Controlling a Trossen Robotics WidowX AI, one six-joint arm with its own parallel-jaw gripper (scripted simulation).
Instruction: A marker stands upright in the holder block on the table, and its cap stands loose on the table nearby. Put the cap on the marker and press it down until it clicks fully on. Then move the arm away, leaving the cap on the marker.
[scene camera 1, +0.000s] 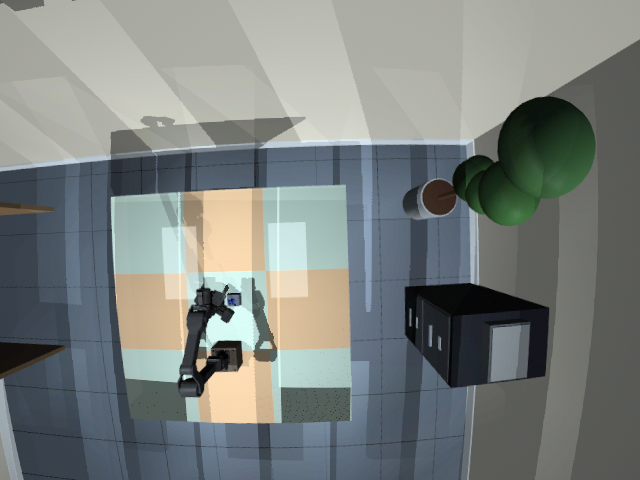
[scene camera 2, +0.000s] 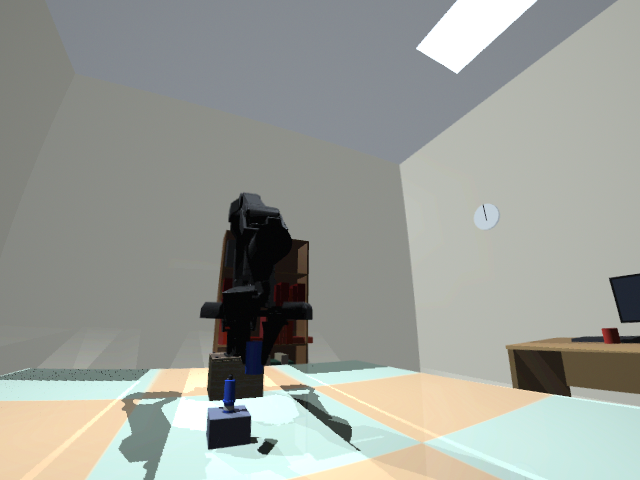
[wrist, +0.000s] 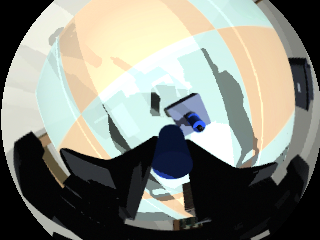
Observation:
My gripper (scene camera 2: 254, 364) carries a blue cap (wrist: 172, 160).
My gripper also shows in the wrist view (wrist: 171, 141).

